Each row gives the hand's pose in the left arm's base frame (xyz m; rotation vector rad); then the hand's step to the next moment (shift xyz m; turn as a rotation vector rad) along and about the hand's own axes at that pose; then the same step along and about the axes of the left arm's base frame.
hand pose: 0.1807 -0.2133 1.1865 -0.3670 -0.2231 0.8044
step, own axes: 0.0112 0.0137 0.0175 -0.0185 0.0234 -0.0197
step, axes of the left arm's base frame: -0.0073 0.0210 0.0111 -0.0214 -0.0034 -0.0284
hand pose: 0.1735 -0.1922 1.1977 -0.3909 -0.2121 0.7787
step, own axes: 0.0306 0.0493 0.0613 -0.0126 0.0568 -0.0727
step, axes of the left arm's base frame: -0.0303 0.0699 0.0363 -0.0213 0.0085 -0.0902
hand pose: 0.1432 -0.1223 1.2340 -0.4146 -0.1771 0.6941
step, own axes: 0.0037 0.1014 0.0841 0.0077 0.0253 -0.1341
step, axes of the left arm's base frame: -0.0810 0.0987 0.0328 0.0304 -0.0192 -0.1319
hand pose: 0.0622 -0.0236 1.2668 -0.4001 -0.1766 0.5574
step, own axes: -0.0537 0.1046 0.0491 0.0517 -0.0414 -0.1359
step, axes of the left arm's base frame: -0.1081 0.0674 -0.0017 0.0996 -0.0474 -0.1034
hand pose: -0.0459 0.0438 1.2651 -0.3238 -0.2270 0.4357
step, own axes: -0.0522 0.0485 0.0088 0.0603 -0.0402 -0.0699
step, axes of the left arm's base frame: -0.0668 0.0205 -0.0166 0.0881 -0.0255 -0.0416
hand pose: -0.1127 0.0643 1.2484 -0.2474 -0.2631 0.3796
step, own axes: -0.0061 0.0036 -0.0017 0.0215 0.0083 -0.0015
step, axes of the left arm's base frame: -0.0061 0.0005 -0.0039 0.0170 0.0157 0.0006
